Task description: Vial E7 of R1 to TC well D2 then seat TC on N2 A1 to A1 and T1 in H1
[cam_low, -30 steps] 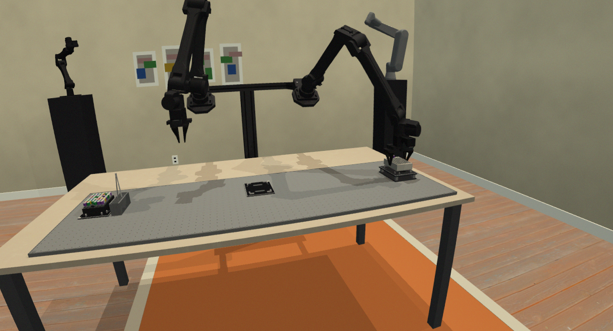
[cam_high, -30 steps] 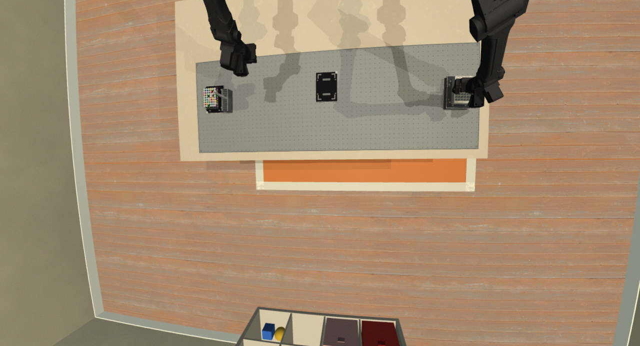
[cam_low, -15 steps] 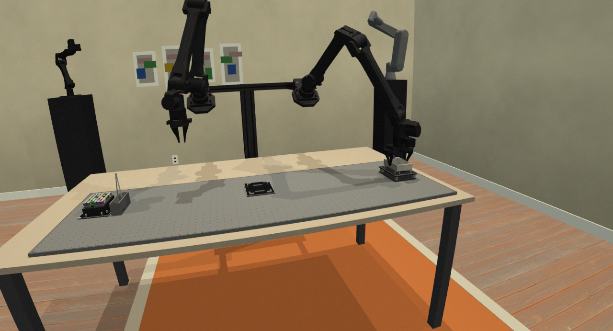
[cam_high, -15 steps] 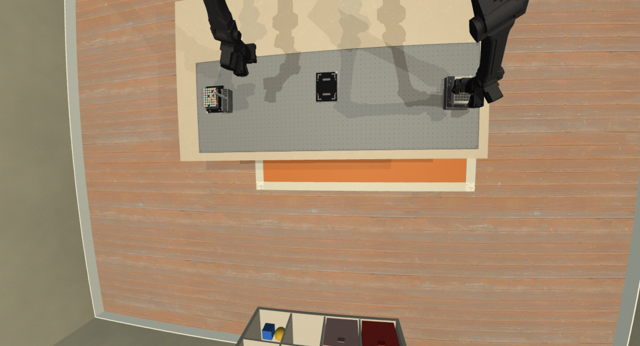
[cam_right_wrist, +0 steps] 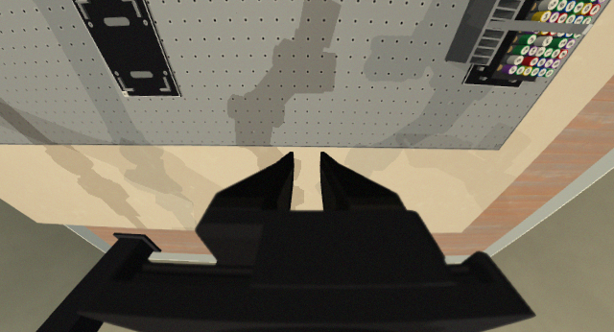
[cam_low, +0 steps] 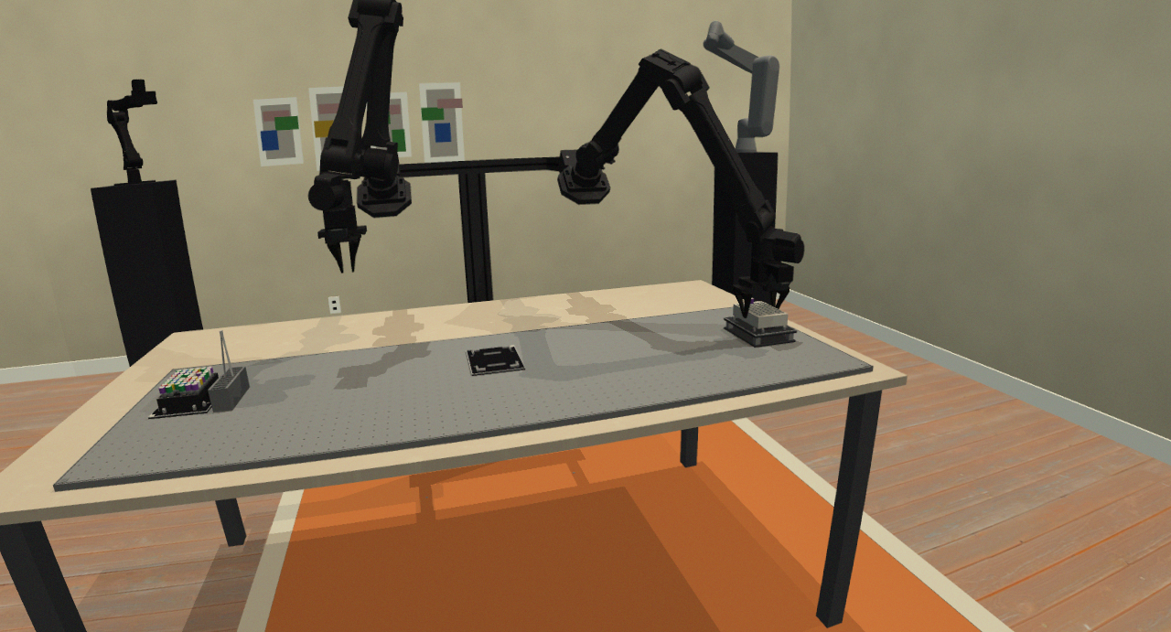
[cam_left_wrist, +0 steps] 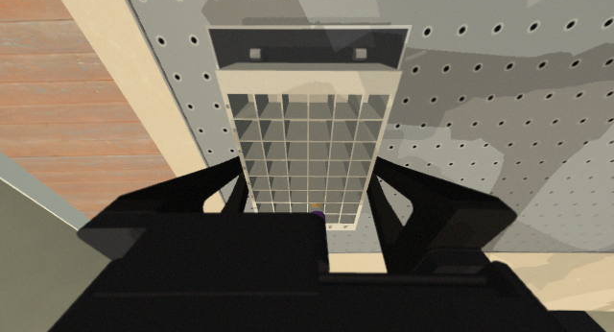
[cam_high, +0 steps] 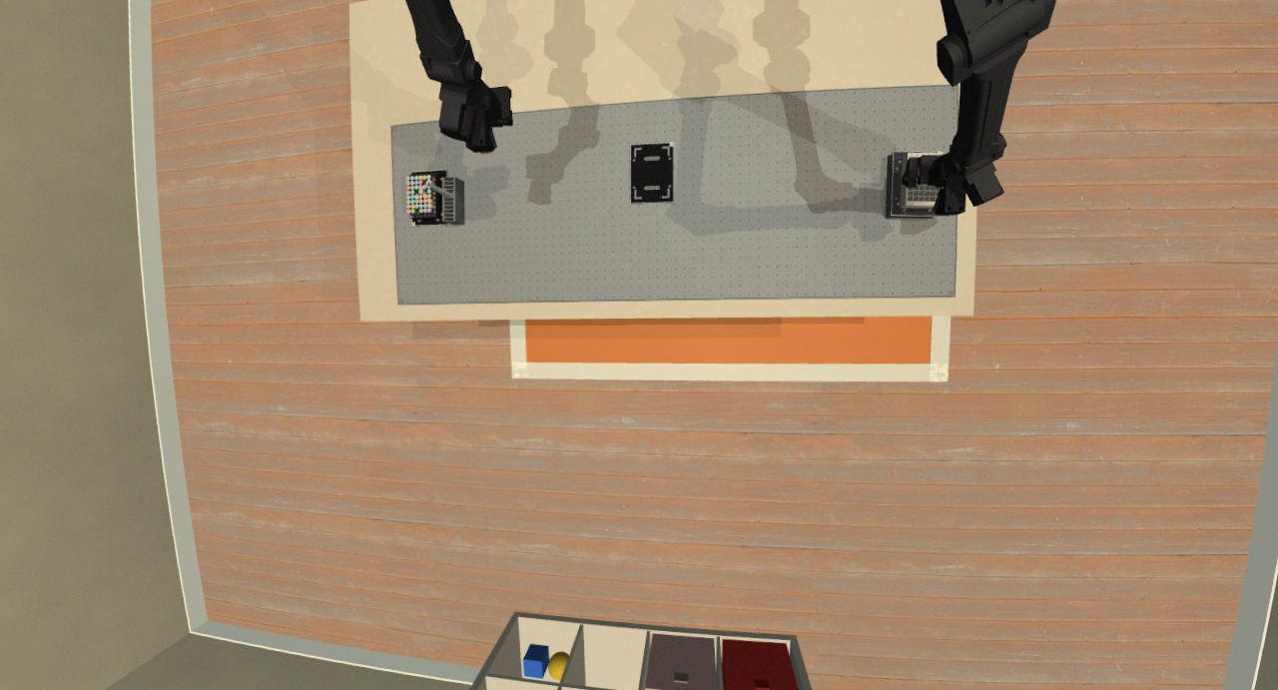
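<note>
Right now my left hand is 3 cm above the black raised nest N2. The rest, counted from my left hand: grey holder H1: 126 cm to the right, 5 cm below, 2 cm ahead; then white tube carrier TC: right at my left hand.
</note>
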